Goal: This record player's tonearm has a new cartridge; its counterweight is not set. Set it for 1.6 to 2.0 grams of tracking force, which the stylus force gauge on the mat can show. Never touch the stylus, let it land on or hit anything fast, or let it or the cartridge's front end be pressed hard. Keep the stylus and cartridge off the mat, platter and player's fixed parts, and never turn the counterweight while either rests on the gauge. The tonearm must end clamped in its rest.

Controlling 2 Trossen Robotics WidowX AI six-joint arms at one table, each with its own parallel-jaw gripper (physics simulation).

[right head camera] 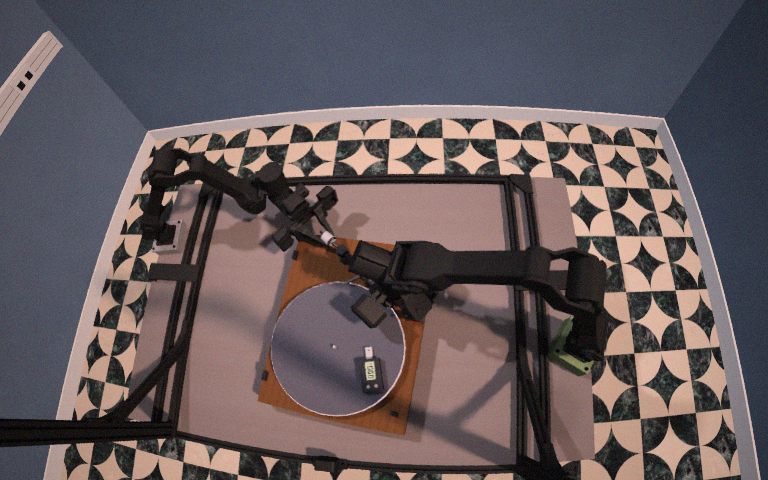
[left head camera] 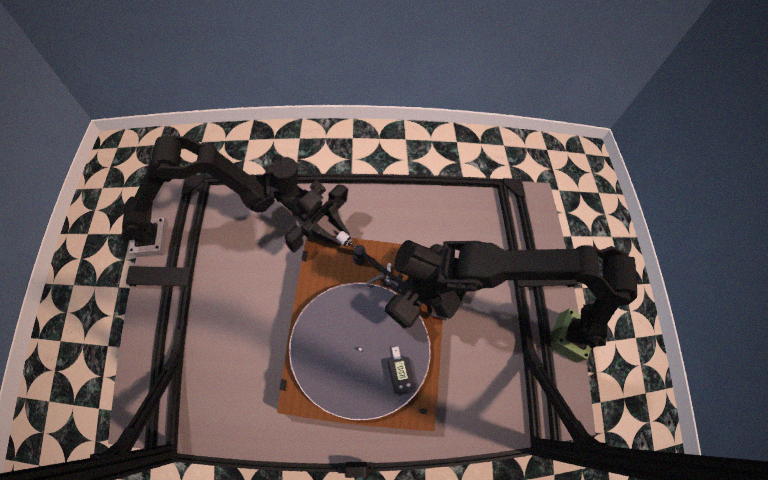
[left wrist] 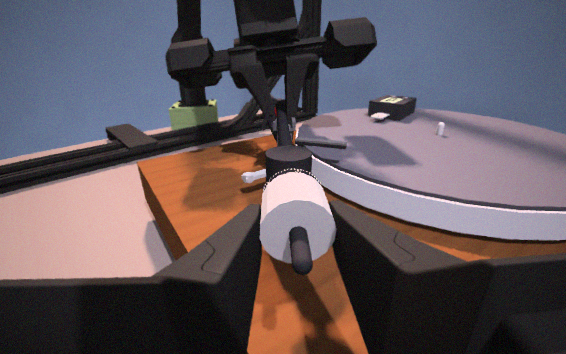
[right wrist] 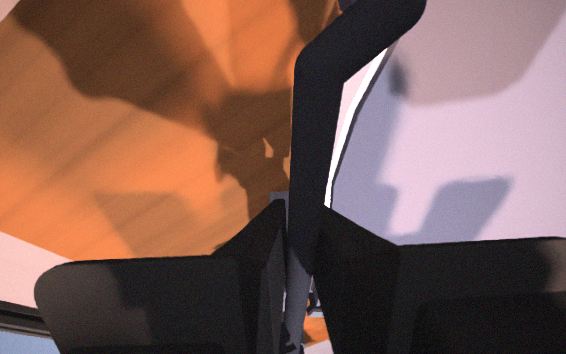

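The white counterweight sits at the rear of the black tonearm. My left gripper has a fingertip against each side of it and is shut on it. My right gripper is closed around the tonearm tube, which passes between its fingertips. The stylus force gauge lies on the platter mat with its display lit, seemingly showing zeros. The stylus, cartridge and arm-rest clamp cannot be made out behind my right arm.
The wooden player base carries the platter. A small white spindle stands at the platter's centre. A silver lever sticks out beside the tonearm pivot. A black frame surrounds the work area.
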